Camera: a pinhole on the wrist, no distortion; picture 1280 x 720 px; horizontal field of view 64.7 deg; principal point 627.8 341.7 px. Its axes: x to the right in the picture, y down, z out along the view. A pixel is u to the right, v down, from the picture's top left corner.
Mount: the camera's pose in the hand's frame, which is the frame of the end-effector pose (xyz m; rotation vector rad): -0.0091 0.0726 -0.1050 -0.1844 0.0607 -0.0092
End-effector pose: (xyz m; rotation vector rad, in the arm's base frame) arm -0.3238 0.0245 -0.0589 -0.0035 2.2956 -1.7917
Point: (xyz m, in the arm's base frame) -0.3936 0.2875 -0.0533
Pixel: behind the camera
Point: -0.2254 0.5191 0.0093
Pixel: behind the camera
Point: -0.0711 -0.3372 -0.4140
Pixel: 358 512
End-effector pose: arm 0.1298 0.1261 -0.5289 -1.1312 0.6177 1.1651
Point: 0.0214 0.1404 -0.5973
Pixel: 883 608
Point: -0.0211 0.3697 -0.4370
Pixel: 503 232
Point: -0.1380 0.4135 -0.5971
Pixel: 786 634
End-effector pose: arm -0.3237 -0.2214 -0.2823 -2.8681 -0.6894 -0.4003
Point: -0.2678 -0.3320 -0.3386
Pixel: 525 528
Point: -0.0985 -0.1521 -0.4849
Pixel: 1044 134
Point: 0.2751 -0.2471 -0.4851
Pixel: outside the picture
